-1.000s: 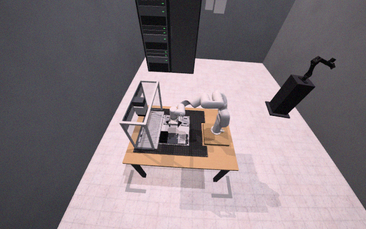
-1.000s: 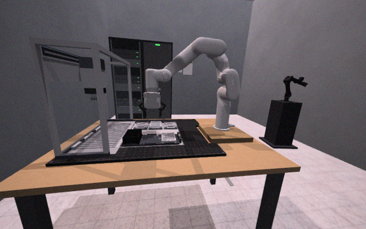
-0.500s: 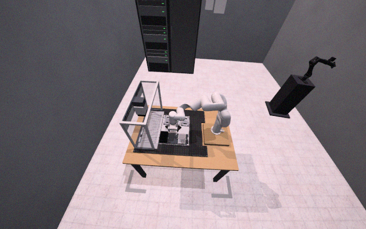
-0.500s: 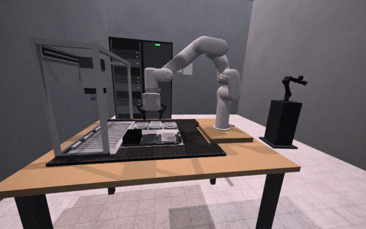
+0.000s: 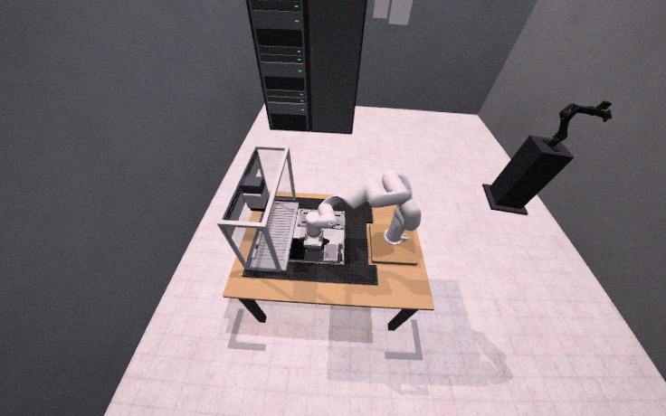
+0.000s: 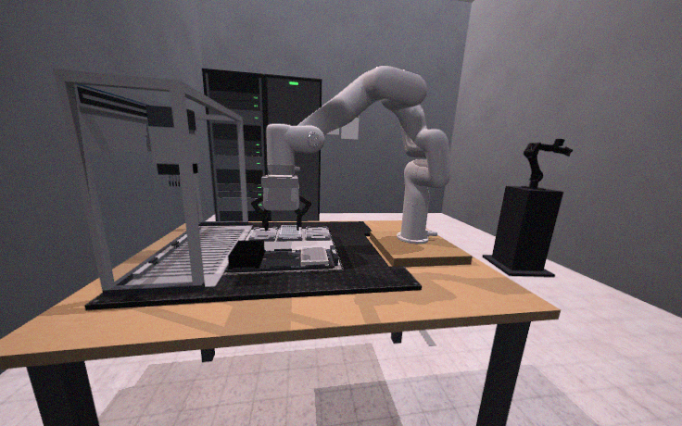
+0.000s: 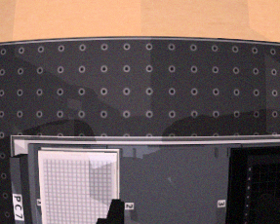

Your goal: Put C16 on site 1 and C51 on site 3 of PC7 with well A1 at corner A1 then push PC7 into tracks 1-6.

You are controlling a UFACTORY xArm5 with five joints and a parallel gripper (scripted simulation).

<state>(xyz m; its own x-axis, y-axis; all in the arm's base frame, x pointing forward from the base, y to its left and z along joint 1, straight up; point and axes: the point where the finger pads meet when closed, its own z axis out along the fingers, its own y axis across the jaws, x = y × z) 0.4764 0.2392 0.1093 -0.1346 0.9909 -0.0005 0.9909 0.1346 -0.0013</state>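
Right now my hand is 11 cm above the grey plate carrier PC7, 4 cm to the left of it and 1 cm short of it. From my hand the other things lie so: post (18 cm ahead, 14 cm to the left, 12 cm above); 96-well plate C15 (29 cm to the right, 11 cm below, 3 cm ahead).
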